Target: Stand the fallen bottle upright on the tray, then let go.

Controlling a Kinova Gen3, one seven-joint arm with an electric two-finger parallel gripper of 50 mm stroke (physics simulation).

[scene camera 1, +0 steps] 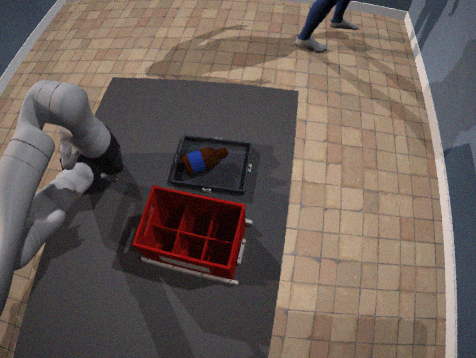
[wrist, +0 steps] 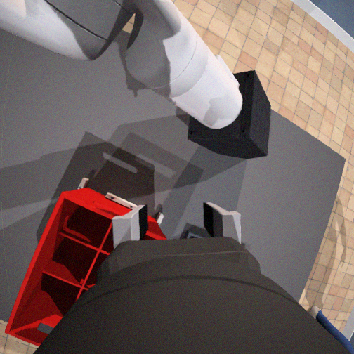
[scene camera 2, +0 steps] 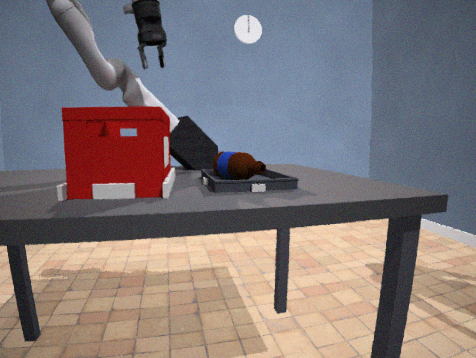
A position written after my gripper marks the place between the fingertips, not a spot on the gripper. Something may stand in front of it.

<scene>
In view: my gripper (scene camera 1: 112, 170), a dark tray (scene camera 1: 230, 174), a brown bottle (scene camera 2: 234, 165) and a red crate (scene camera 2: 95, 153).
The dark tray shows as well in scene camera 2 (scene camera 2: 274, 180). The red crate also shows in the wrist view (wrist: 77, 238). My gripper shows as well in the wrist view (wrist: 175, 215). The wrist view misses the brown bottle, which is hidden by my gripper.
</scene>
